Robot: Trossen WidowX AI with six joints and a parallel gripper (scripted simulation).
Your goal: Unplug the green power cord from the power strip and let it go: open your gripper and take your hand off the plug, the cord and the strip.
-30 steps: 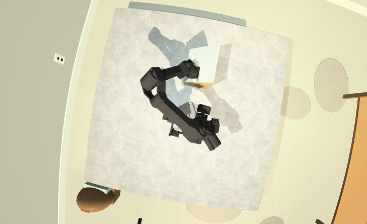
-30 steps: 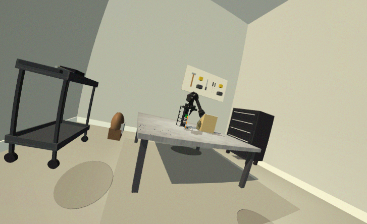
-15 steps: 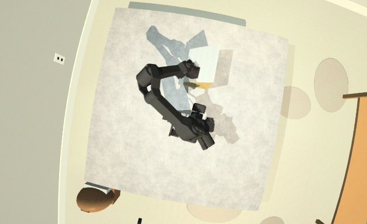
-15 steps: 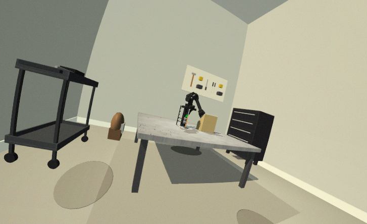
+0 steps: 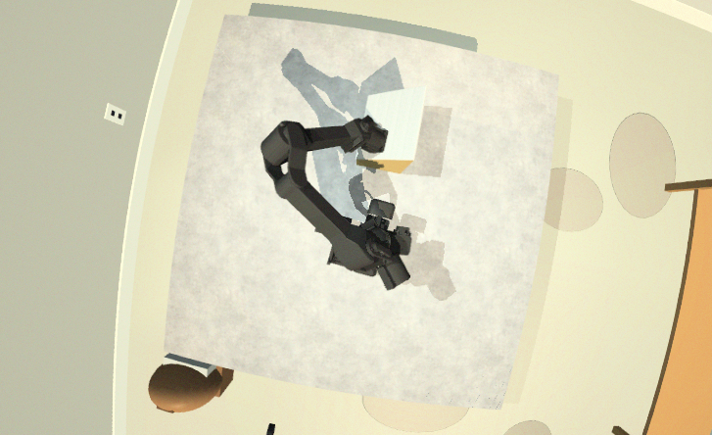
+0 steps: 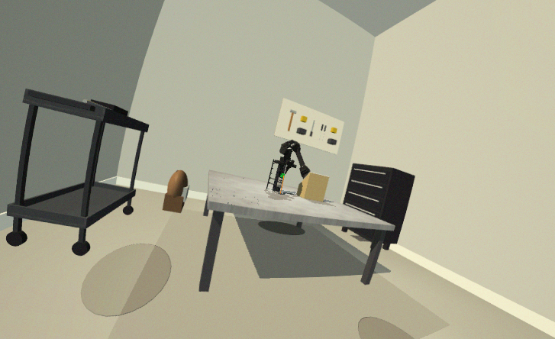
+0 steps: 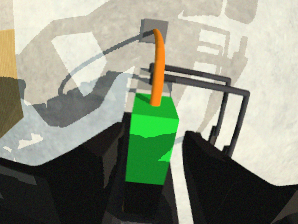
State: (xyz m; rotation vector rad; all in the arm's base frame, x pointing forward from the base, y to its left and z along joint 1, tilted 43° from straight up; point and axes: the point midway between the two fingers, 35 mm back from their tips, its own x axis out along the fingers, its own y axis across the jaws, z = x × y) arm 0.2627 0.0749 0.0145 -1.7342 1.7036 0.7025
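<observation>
Right now the green plug is 3 cm to the right of my gripper tip and 1 cm below it.
</observation>
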